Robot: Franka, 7 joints.
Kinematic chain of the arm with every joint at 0, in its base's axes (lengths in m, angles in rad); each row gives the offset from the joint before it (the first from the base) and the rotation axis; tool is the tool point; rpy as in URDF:
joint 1: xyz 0 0 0.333 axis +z
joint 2: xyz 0 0 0 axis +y
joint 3: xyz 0 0 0.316 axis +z
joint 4: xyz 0.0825 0 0 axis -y
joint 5: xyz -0.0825 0 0.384 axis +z
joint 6: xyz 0 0 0 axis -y
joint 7: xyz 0.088 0 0 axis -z
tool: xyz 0 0 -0.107 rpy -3.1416 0 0
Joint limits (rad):
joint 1: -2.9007..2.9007
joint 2: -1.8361..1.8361
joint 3: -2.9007..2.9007
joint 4: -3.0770..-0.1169
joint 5: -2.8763..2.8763
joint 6: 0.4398..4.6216
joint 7: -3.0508..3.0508
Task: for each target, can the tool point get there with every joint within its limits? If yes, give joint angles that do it. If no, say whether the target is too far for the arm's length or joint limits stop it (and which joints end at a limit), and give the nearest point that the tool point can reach.
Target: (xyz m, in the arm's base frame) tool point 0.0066 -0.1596 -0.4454
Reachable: no: joint limits stop it (at a limit: joint 2) | nearest point 0.0074 -0.1786 -0.3504 | short by 0.097 m
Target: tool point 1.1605 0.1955 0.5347
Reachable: no: too far | nearest point 0.8338 0.1405 0.4779 | short by 0.336 m
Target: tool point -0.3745 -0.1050 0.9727
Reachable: yes | joints 0.9394 -0.8397 0.4556 -1.1037 -0.7679 3.9704 0.5439
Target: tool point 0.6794 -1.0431 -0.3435
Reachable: no: too far | nearest point 0.4114 -0.6316 -0.0766 | short by 0.559 m
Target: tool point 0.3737 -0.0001 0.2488
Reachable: yes | joints -1.3803 0.4813 0.9768 -2.7615 -1.2259 3.6421 -2.1744
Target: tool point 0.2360 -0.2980 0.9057
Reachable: yes | joints 0.7512 -0.9876 -0.8023 -1.6795 -1.6020 2.9679 -1.5598
